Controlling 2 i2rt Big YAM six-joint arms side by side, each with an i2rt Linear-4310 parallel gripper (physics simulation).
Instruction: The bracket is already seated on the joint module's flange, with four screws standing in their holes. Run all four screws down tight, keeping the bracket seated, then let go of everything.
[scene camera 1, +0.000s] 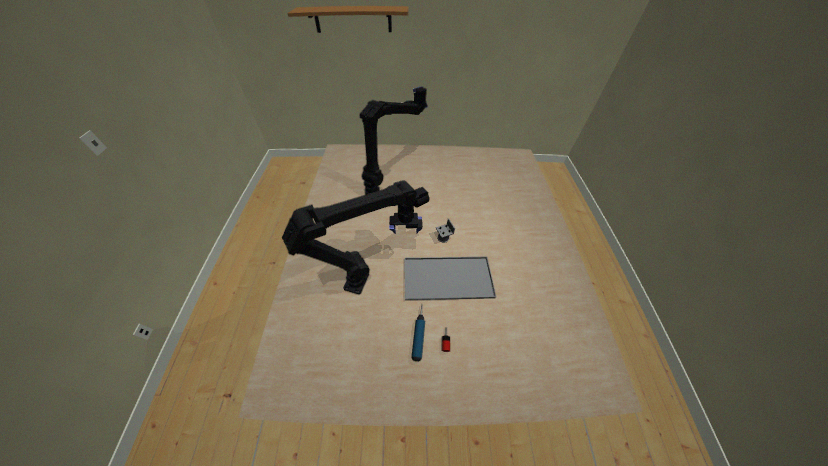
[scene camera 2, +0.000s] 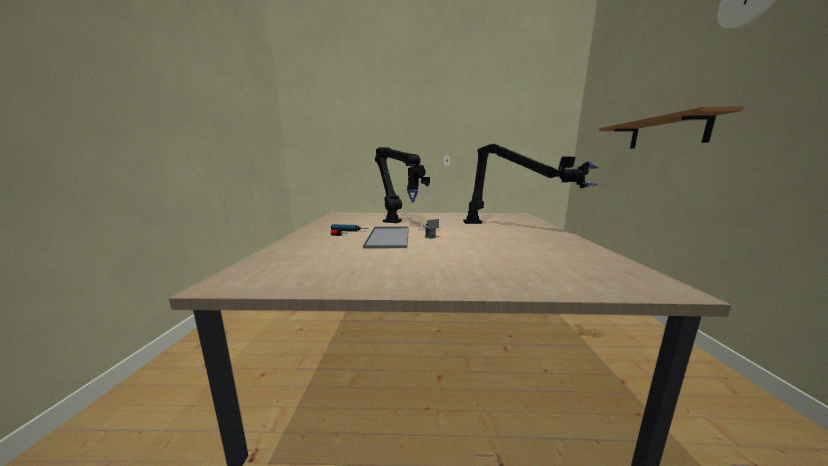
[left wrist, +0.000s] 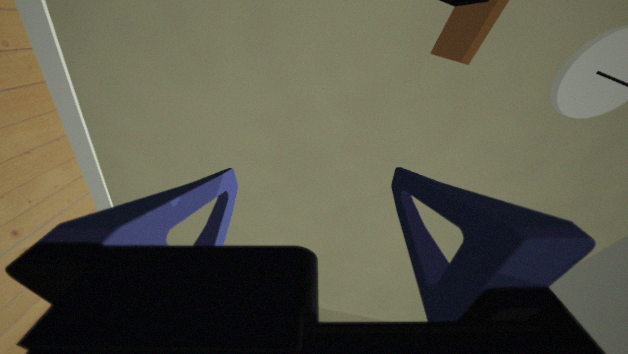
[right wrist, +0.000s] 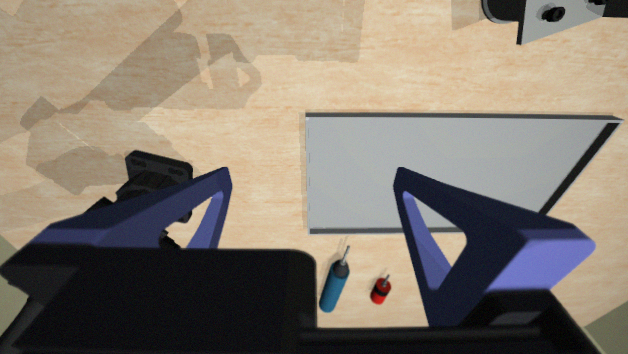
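Where they show: left gripper, fingertip midpoint: (scene camera 2: 597, 175) (left wrist: 314, 176); right gripper, fingertip midpoint: (scene camera 1: 406, 232) (scene camera 2: 412, 201) (right wrist: 312, 176); left arm's base, link origin: (scene camera 2: 472, 222); right arm's base, link origin: (scene camera 1: 356, 281) (scene camera 2: 392, 221) (right wrist: 164, 187).
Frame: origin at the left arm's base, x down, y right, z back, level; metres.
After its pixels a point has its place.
The light grey bracket (scene camera 1: 444, 230) @[y 0.342, x -0.066, z -0.387 m] (scene camera 2: 432, 223) @[y 0.335, x -0.088, z -0.424 m] (right wrist: 570, 22) @[y 0.369, x -0.066, z -0.402 m] sits on the dark joint module (scene camera 2: 430, 232) @[y 0.345, x -0.035, z -0.417 m] (right wrist: 496, 11) @[y 0.362, x -0.016, z -0.369 m], its upright plate standing. In the right wrist view it is cut off at the top right, with a black screw head (right wrist: 553, 13) @[y 0.363, x -0.077, z -0.374 m] raised on it; how far down the screws sit is too small to tell. A blue screwdriver (scene camera 1: 418, 340) @[y 0.876, x -0.040, z -0.214 m] (scene camera 2: 345, 227) @[y 0.856, x -0.027, z -0.237 m] (right wrist: 334, 289) @[y 0.831, x -0.041, z -0.217 m] and a short red screwdriver (scene camera 1: 446, 343) @[y 0.894, x -0.034, z -0.326 m] (scene camera 2: 336, 232) @[y 0.886, x -0.022, z -0.342 m] (right wrist: 380, 292) @[y 0.868, x -0.032, z -0.321 m] lie on the table. My right gripper (scene camera 1: 405, 229) @[y 0.436, x -0.180, z -0.185 m] (scene camera 2: 412, 199) @[y 0.436, x -0.180, z -0.185 m] (right wrist: 312, 176) @[y 0.436, x -0.180, z -0.185 m] is open, pointing down, beside and above the bracket. My left gripper (scene camera 2: 593, 175) @[y -0.626, x -0.337, z -0.328 m] (left wrist: 314, 176) @[y -0.626, x -0.337, z -0.328 m] is open and raised far away.
A shallow grey tray (scene camera 1: 449, 279) @[y 0.592, x -0.004, z -0.385 m] (scene camera 2: 388, 236) @[y 0.583, x -0.004, z -0.378 m] (right wrist: 360, 170) @[y 0.555, x -0.004, z -0.253 m] lies on the table (scene camera 1: 521, 358) @[y 0.972, x 0.000, z -0.634 m] between the bracket and the screwdrivers. A wooden wall shelf (scene camera 1: 347, 10) (scene camera 2: 672, 118) (left wrist: 462, 32) and a clock (left wrist: 585, 85) are on the wall the left gripper faces.
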